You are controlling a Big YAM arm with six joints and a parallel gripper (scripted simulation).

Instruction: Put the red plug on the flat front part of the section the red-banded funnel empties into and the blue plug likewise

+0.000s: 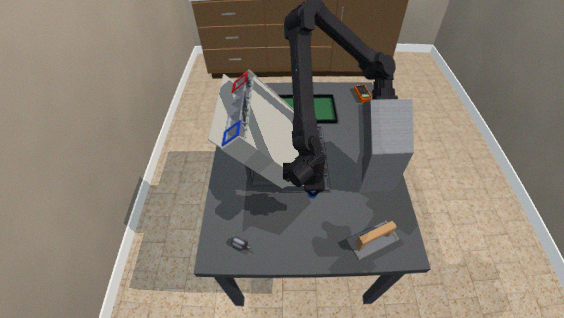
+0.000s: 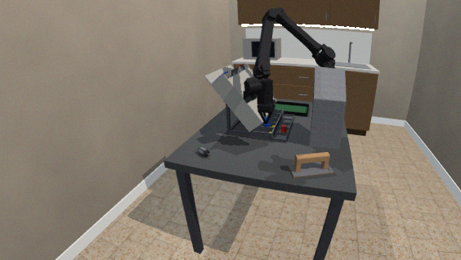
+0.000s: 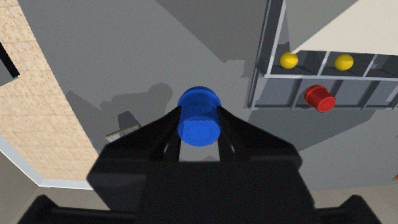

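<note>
Right now the red plug is 210 mm to the right of my hand, 130 mm below it and 40 mm behind it. The rest, counted from my hand: blue plug 10 mm below; beige cover 270 mm to the right, 160 mm ahead, 60 mm above; dark object 250 mm ahead, 170 mm to the left, 130 mm below.
</note>
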